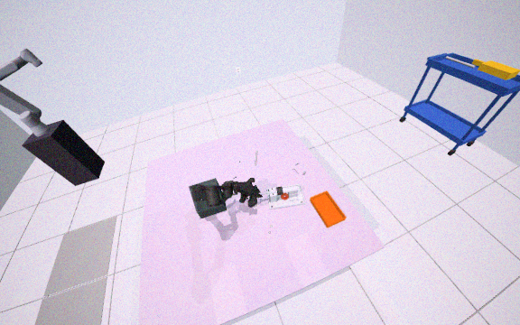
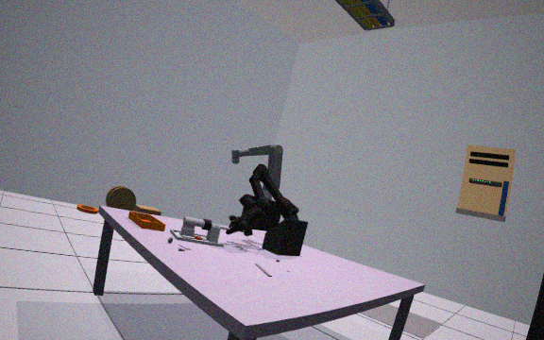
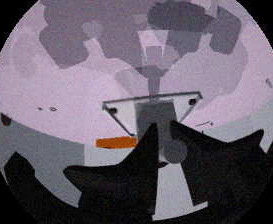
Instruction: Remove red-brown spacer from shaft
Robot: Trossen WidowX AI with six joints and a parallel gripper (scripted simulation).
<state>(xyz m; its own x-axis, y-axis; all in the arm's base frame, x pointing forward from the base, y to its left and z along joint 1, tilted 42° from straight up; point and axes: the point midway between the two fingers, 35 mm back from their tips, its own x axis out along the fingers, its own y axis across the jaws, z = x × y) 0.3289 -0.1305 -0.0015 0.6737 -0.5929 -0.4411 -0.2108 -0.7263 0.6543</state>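
My gripper tip is now 50 mm short of the shaft, 30 mm below it and 10 mm to the left of it. Also, from my gripper tip: orange tray (340 mm ahead, 210 mm to the right, 40 mm below).
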